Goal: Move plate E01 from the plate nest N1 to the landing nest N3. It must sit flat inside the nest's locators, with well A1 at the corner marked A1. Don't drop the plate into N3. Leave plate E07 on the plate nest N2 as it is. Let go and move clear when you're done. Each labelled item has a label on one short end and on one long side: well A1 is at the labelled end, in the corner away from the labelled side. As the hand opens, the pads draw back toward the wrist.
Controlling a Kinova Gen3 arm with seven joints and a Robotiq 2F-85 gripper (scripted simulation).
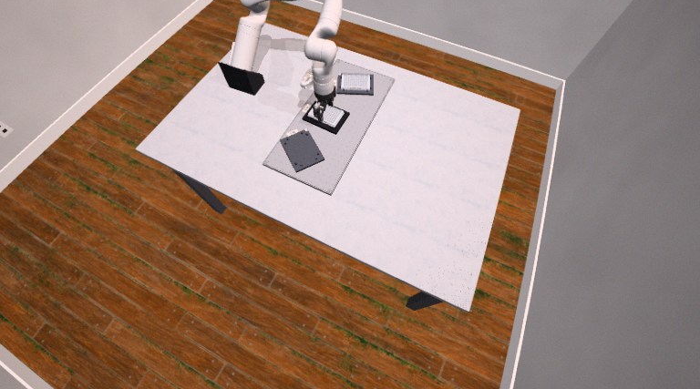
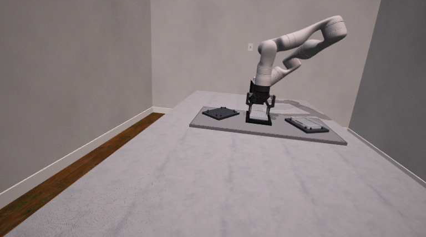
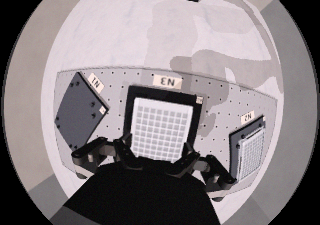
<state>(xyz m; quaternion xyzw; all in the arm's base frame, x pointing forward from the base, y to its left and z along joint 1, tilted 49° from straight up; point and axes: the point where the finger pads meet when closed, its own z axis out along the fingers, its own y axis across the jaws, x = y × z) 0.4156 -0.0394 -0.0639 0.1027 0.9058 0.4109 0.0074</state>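
Right now the landing nest N3 is 3 cm below my hand. From my hand the other things lie so: nest N1: 19 cm to the right, 4 cm behind, 3 cm below.
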